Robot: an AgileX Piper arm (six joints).
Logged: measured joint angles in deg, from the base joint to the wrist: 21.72, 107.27, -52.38, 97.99, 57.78, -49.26; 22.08, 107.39, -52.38, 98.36, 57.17, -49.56; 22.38, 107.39, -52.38, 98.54, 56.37, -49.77; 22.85, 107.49, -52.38, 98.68, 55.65, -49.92; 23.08, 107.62, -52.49, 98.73, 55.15, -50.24; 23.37, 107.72, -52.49, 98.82, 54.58, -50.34; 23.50, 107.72, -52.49, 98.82, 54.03, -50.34; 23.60, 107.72, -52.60, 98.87, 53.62, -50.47; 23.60, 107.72, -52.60, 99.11, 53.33, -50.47; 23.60, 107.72, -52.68, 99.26, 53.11, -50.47; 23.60, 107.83, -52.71, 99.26, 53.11, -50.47; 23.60, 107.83, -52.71, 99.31, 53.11, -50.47
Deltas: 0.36, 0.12, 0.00, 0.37, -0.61, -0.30; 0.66, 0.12, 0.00, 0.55, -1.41, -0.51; 1.13, 0.22, 0.00, 0.69, -2.13, -0.66; 1.36, 0.35, -0.11, 0.74, -2.63, -0.98; 1.65, 0.45, -0.11, 0.83, -3.20, -1.08; 1.78, 0.45, -0.11, 0.83, -3.75, -1.08; 1.88, 0.45, -0.22, 0.88, -4.16, -1.21; 1.88, 0.45, -0.22, 1.12, -4.45, -1.21; 1.88, 0.45, -0.30, 1.27, -4.67, -1.21; 1.88, 0.56, -0.33, 1.27, -4.67, -1.21; 1.88, 0.56, -0.33, 1.32, -4.67, -1.21
